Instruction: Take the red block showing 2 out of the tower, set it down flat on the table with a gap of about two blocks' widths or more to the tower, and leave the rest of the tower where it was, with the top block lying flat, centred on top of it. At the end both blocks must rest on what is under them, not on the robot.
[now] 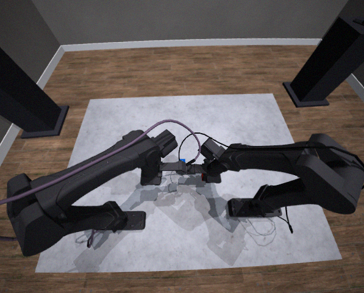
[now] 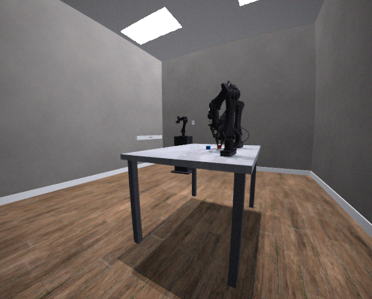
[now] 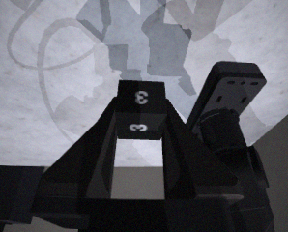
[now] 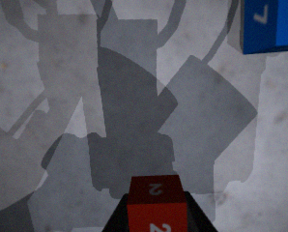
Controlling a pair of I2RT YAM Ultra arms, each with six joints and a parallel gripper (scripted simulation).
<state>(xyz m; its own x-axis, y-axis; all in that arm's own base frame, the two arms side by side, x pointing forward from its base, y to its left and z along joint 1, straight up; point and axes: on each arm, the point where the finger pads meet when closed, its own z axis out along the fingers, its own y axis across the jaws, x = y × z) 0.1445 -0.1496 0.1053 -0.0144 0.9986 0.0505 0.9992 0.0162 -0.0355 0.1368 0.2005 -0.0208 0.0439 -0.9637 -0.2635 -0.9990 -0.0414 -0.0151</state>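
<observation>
Now: right hand 10 mm to the left of the red block showing 2 and 10 mm above it. Round my right hand: black block showing 3: 20 mm behind, 220 mm to the left, 100 mm above; then blue block showing 7: 80 mm ahead, 100 mm to the left, 10 mm below.
My left hand is right at the black block showing 3. Also, from my left hand: red block showing 2: 20 mm ahead, 220 mm to the right, 110 mm below; then blue block showing 7: 100 mm ahead, 120 mm to the right, 110 mm below.
</observation>
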